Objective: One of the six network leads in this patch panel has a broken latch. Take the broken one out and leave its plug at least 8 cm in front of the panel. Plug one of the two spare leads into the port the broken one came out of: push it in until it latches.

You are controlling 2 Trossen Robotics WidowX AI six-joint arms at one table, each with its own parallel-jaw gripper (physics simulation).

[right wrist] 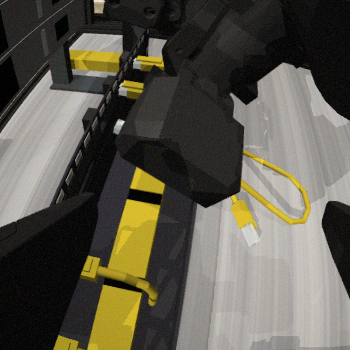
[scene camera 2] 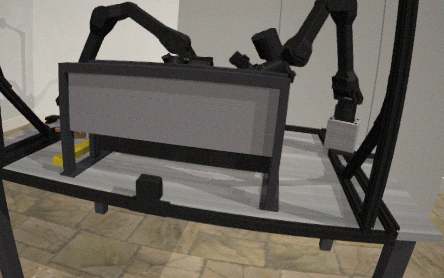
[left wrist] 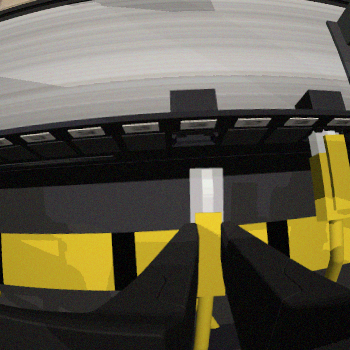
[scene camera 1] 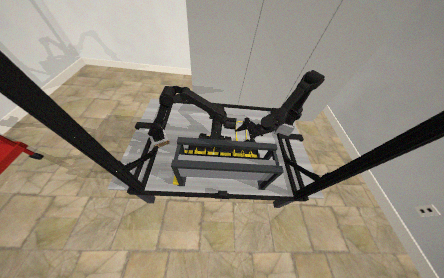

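Where they show: left gripper, fingertip midpoint: (left wrist: 207,233) (scene camera 1: 213,151); right gripper, fingertip midpoint: (right wrist: 216,210) (scene camera 1: 236,137); left arm's base at its link origin: (scene camera 1: 158,136); right arm's base at its link origin: (scene camera 2: 344,119) (scene camera 1: 288,121).
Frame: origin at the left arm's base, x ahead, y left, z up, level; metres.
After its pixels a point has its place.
My left gripper (left wrist: 207,233) {x 0.246, y -0.289, z 0.041 m} (scene camera 1: 216,136) is shut on a yellow lead plug (left wrist: 209,260) {x 0.252, y -0.281, z 0.042 m} with a clear tip. The tip points at the port row of the patch panel (left wrist: 195,114) {x 0.231, y -0.319, z 0.065 m} and stands apart from it; its latch cannot be made out. Another yellow plug (left wrist: 331,175) {x 0.198, y -0.277, z 0.050 m} stands at the panel at the right of the left wrist view. In the right wrist view two plugs (right wrist: 150,62) {x 0.153, y -0.246, z 0.048 m} (right wrist: 132,90) {x 0.197, y -0.281, z 0.047 m} stand at the far end, and another (right wrist: 91,268) {x 0.353, y -0.360, z 0.047 m} is near a finger. A loose lead plug (right wrist: 243,213) {x 0.324, y -0.210, z -0.028 m} lies on the table. My right gripper (right wrist: 216,210) {x 0.379, y -0.308, z 0.128 m} (scene camera 1: 246,128) (scene camera 2: 254,65) is wide open and empty.
A dark rack frame (scene camera 1: 225,164) {x 0.199, y -0.454, z 0.218 m} (scene camera 2: 170,71) {x 0.218, y -0.491, z 0.212 m} stands around the panel. A yellow bar with black gaps (left wrist: 57,260) {x 0.315, y -0.320, z -0.003 m} (right wrist: 131,240) {x 0.321, y -0.325, z -0.003 m} runs before the ports. A yellow cable loop (right wrist: 300,200) {x 0.333, y -0.123, z -0.040 m} lies on the table (right wrist: 280,280) {x 0.400, y -0.204, z -0.044 m}. A white box (scene camera 2: 342,135) {x 0.805, y -0.375, z 0.031 m} is at the right.
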